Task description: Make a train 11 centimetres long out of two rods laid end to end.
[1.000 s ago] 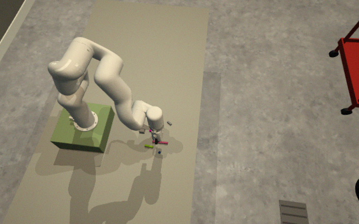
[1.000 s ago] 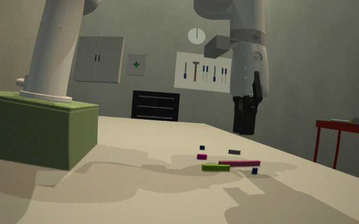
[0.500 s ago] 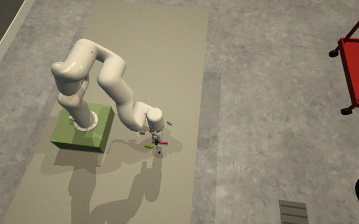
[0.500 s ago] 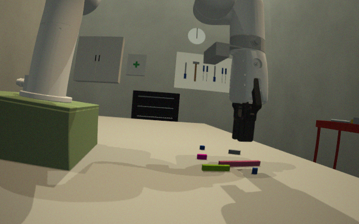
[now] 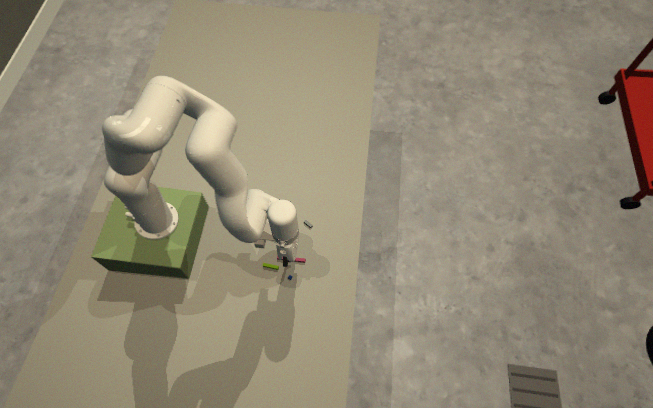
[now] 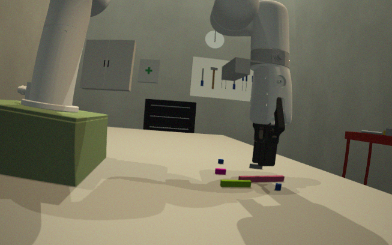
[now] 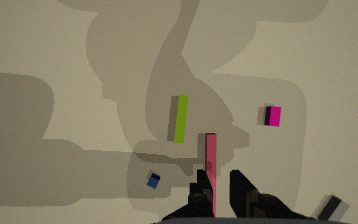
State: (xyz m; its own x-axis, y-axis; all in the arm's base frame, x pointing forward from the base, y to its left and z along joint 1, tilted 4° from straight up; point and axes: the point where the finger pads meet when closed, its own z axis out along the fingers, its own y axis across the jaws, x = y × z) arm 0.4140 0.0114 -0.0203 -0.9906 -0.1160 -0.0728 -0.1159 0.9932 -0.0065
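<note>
Now: hand 50 mm above the pink rod. From my hand the other things lie so: grey rod 20 mm ahead, 130 mm to the left, 50 mm below; then magenta rod 70 mm behind, 60 mm to the left, 50 mm below; then lime rod 50 mm behind, 40 mm to the right, 50 mm below.
</note>
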